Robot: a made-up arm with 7 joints.
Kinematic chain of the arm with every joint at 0, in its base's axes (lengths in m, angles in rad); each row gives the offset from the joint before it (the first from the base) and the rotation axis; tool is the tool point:
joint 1: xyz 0 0.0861 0 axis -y
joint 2: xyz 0 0.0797 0 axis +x
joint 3: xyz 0 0 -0.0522 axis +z
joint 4: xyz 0 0 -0.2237 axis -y
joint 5: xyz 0 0 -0.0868 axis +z
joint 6: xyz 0 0 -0.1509 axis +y
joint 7: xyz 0 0 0 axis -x
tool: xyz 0 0 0
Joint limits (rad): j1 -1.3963..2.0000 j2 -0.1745..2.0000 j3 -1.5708..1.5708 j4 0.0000..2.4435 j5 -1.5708..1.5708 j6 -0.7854..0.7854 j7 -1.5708..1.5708
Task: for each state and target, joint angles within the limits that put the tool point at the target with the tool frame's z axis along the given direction. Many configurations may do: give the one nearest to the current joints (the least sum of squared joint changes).
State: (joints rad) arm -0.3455 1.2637 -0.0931 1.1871 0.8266 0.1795 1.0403
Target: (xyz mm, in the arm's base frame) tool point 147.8 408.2 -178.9 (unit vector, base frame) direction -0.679 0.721 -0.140
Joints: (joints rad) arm -0.5101 0.8724 0.4004 1.7240 1.1565 -0.0427 0.9746
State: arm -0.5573 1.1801 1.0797 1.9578 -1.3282 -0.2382 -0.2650
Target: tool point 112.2 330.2 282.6 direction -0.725 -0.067 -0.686
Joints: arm -0.1767 1.9009 1.3108 1.6712 -1.5363 -0.4193 0.4351
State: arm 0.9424 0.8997 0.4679 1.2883 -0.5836 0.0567 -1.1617
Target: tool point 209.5 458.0 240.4 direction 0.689 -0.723 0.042
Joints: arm 1.7442 0.6552 0.3823 1.1428 -0.3590 0.1474 -1.1993
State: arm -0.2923 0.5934 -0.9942 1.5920 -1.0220 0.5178 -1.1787
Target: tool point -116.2 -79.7 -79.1 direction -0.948 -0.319 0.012
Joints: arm -0.9731 -0.1724 -1.5708 1.9834 -1.0839 0.5266 -1.3812
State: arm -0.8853 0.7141 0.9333 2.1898 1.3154 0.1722 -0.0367
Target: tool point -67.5 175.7 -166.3 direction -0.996 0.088 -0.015
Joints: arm -1.3963 -0.0879 0.1193 2.4415 1.4218 0.1340 0.5759
